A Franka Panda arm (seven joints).
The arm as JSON. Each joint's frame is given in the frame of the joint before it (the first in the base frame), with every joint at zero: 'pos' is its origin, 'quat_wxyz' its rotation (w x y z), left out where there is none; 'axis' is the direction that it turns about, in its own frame. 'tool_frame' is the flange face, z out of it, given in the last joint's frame.
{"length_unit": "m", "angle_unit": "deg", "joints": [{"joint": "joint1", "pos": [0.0, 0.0, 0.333], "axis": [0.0, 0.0, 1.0]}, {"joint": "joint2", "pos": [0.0, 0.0, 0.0], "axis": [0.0, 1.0, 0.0]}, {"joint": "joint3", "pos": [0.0, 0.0, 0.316], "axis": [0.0, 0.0, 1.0]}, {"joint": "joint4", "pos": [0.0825, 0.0, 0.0], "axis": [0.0, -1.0, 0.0]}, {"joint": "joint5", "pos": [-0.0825, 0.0, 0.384], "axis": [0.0, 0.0, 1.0]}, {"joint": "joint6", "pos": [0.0, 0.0, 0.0], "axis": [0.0, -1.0, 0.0]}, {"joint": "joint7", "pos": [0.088, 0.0, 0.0], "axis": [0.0, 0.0, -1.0]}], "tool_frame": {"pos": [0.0, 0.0, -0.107], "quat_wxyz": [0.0, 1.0, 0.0, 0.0]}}
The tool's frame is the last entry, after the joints.
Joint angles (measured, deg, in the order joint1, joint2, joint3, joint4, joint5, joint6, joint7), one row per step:
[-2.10 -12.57 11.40 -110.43 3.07 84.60 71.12]
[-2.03 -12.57 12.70 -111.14 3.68 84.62 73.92]
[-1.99 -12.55 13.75 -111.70 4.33 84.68 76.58]
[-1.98 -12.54 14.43 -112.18 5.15 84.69 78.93]
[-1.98 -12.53 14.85 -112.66 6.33 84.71 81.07]
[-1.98 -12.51 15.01 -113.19 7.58 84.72 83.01]
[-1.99 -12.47 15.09 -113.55 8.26 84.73 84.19]
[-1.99 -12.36 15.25 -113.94 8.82 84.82 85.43]
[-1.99 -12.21 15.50 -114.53 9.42 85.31 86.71]
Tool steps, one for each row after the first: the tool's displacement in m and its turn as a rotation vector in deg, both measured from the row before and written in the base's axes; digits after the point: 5 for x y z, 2 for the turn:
[-0.00351 0.01251 -0.00611 -0.47 0.71 -1.50]
[-0.00294 0.01017 -0.00496 -0.36 0.56 -1.64]
[-0.00245 0.00707 -0.00412 -0.06 0.58 -1.76]
[-0.00212 0.00545 -0.00393 0.37 0.67 -1.89]
[-0.00174 0.00333 -0.00421 0.50 0.79 -1.97]
[-0.00095 0.00160 -0.00304 0.21 0.54 -1.21]
[-0.00077 0.00209 -0.00378 0.06 0.55 -1.17]
[-0.00042 0.00284 -0.00530 0.09 0.42 -1.18]

